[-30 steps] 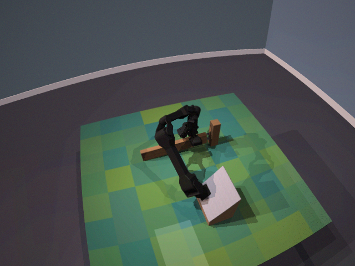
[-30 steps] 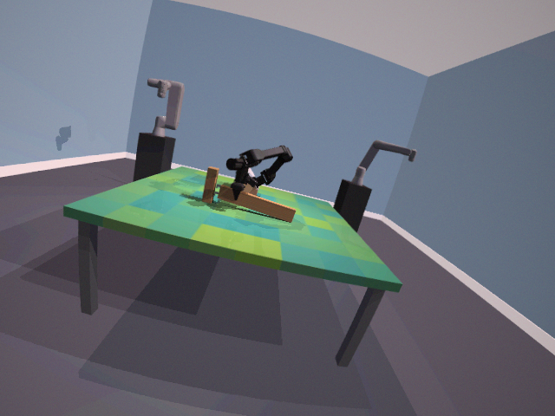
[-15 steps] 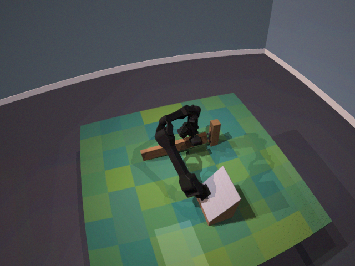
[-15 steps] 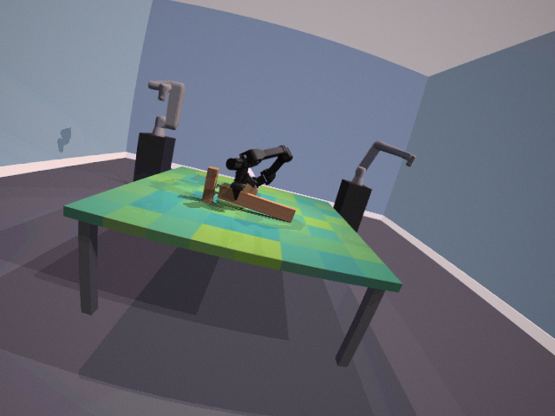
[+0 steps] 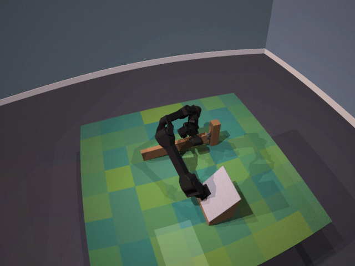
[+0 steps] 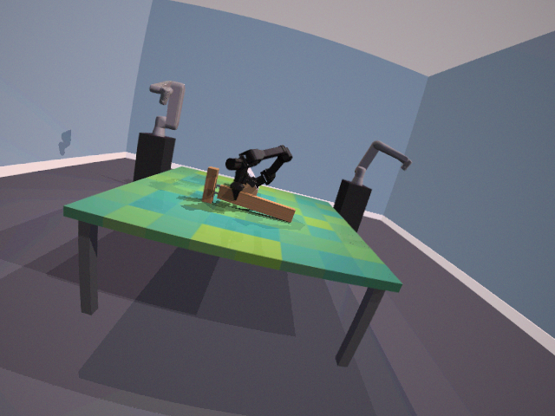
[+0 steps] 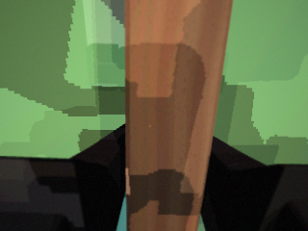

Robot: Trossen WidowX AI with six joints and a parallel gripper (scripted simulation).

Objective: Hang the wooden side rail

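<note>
Right now my gripper tip is 14 cm to the left of the headboard post and 4 cm below it.
</note>
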